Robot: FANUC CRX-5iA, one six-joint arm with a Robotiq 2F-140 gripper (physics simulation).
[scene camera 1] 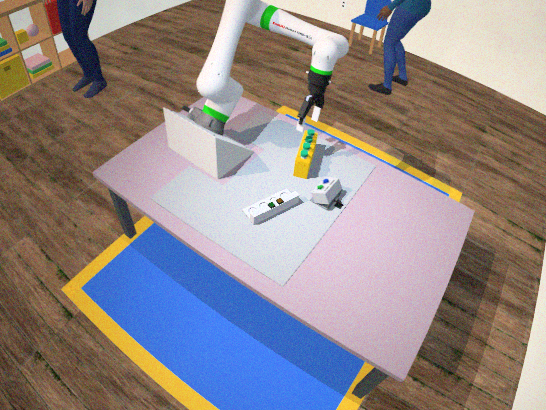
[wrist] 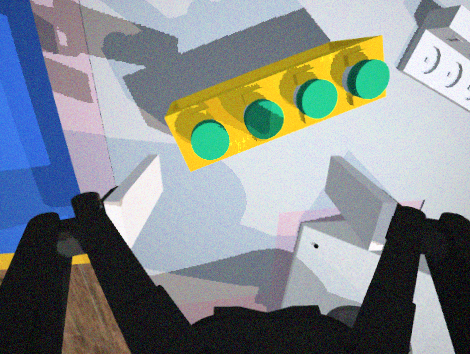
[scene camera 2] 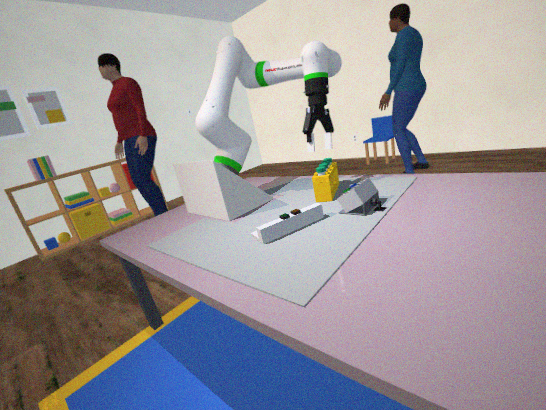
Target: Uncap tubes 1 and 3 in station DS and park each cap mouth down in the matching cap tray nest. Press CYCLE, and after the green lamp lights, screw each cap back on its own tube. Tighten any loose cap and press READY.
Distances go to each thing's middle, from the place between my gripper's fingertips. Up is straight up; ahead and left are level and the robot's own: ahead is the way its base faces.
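There is the grey button box [scene camera 2: 358, 199], and measured from my hand it is 16 cm to the right, 12 cm below and 26 cm ahead.
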